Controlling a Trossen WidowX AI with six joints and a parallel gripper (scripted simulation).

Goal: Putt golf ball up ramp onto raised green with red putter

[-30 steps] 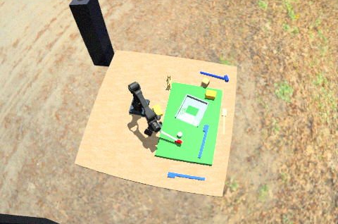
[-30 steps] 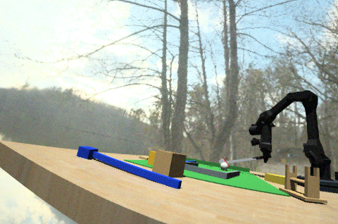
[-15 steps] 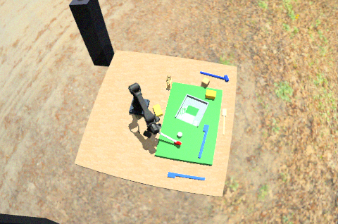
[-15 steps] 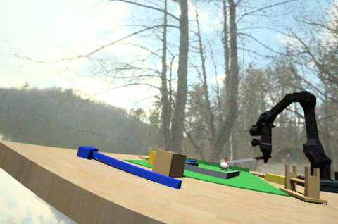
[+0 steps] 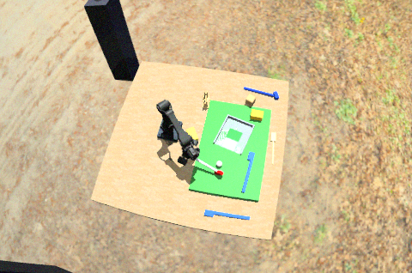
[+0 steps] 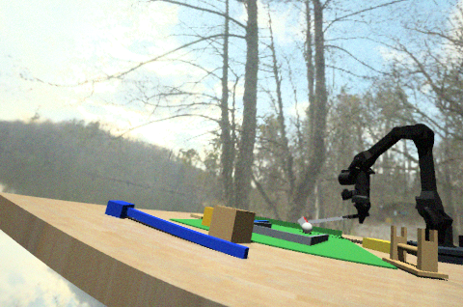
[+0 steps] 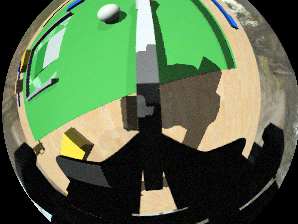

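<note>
The red putter is 11 cm ahead of my gripper tip and 3 cm to the right of it. The rest, counted from my gripper tip: green mat: 28 cm ahead, 14 cm to the left, 7 cm below; then brown block: 55 cm to the left, 36 cm ahead, 4 cm below; then white golf ball: 21 cm ahead, 5 cm below.
</note>
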